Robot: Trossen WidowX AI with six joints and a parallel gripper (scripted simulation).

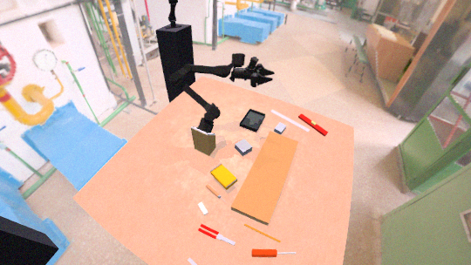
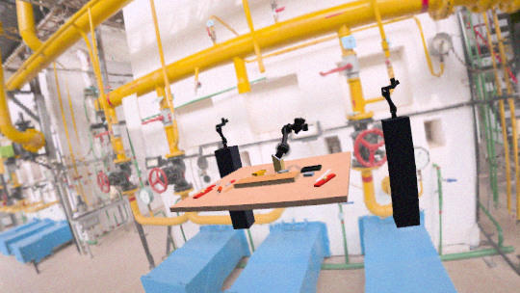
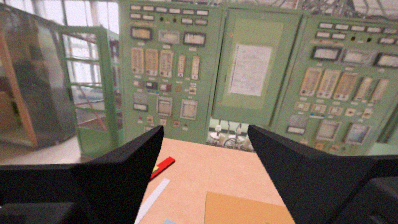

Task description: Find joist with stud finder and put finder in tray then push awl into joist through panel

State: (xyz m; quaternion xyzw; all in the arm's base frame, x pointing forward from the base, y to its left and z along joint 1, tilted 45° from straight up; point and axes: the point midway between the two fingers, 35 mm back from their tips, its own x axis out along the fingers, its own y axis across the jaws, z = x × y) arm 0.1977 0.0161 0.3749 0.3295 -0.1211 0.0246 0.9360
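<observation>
The yellow stud finder lies 430 mm to the right of my gripper tip, 370 mm below it and 50 mm behind it. Round my gripper tip: white strip 380 mm below, 160 mm to the left, 140 mm ahead; dark tray 370 mm below, 80 mm behind, 40 mm to the left; awl 520 mm to the right, 370 mm below, 60 mm behind.
</observation>
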